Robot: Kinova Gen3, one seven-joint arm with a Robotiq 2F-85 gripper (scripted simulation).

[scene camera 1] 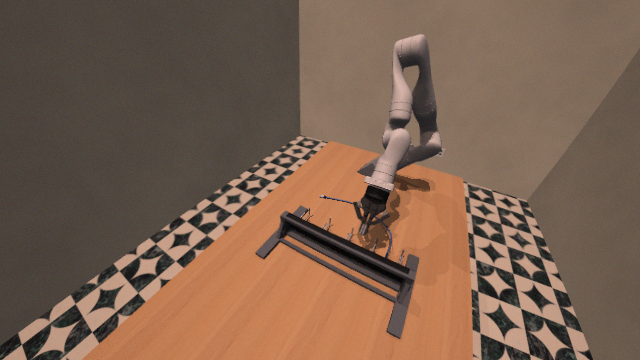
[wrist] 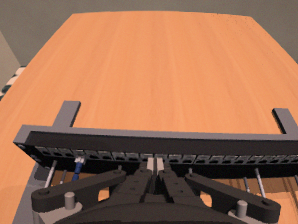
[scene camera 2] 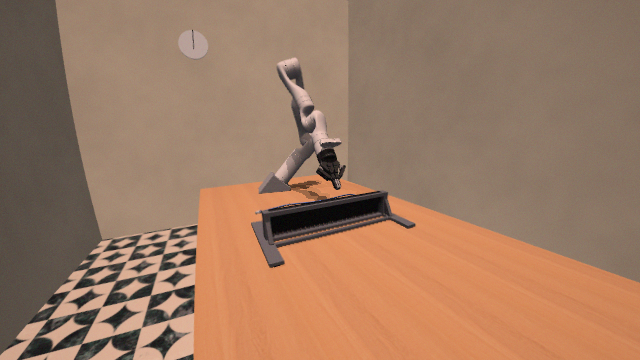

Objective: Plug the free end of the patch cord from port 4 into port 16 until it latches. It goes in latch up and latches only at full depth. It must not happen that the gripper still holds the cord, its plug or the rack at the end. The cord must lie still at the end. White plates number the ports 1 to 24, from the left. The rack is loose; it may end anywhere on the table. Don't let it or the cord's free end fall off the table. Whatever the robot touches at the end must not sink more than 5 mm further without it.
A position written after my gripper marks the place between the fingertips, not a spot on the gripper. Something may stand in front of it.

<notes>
I see my gripper [scene camera 1: 361,234].
My gripper is seen too in the wrist view [wrist: 154,167] and in scene camera 2 [scene camera 2: 338,189].
</notes>
